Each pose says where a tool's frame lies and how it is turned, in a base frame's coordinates. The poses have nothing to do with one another.
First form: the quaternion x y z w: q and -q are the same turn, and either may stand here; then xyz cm.
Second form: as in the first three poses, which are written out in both.
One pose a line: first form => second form
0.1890, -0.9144, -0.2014, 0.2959, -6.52, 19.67, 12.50 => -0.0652, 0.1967, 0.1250, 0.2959, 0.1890, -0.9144, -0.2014
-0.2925, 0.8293, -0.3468, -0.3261, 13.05, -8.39, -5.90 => 0.1305, -0.0839, -0.0590, 0.3261, 0.2925, -0.8293, 0.3468
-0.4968, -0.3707, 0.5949, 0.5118, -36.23, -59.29, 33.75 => -0.3623, -0.5929, 0.3375, 0.5118, -0.4968, -0.3707, 0.5949
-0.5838, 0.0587, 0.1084, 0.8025, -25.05, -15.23, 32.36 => -0.2505, -0.1523, 0.3236, 0.8025, -0.5838, 0.0587, 0.1084
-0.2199, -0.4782, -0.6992, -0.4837, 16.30, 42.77, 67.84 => 0.1630, 0.4277, 0.6784, 0.4837, 0.2199, 0.4782, 0.6992
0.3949, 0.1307, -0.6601, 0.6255, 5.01, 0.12, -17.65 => 0.0501, 0.0012, -0.1765, 0.6255, 0.3949, 0.1307, -0.6601
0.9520, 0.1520, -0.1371, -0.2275, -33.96, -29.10, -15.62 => -0.3396, -0.2910, -0.1562, 0.2275, -0.9520, -0.1520, 0.1371
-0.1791, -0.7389, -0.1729, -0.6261, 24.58, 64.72, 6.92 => 0.2458, 0.6472, 0.0692, 0.6261, 0.1791, 0.7389, 0.1729
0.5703, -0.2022, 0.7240, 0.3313, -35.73, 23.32, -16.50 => -0.3573, 0.2332, -0.1650, 0.3313, 0.5703, -0.2022, 0.7240
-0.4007, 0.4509, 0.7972, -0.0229, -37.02, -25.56, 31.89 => -0.3702, -0.2556, 0.3189, 0.0229, 0.4007, -0.4509, -0.7972
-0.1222, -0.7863, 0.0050, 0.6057, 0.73, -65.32, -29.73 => 0.0073, -0.6532, -0.2973, 0.6057, -0.1222, -0.7863, 0.0050
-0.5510, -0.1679, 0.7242, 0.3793, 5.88, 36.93, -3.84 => 0.0588, 0.3693, -0.0384, 0.3793, -0.5510, -0.1679, 0.7242
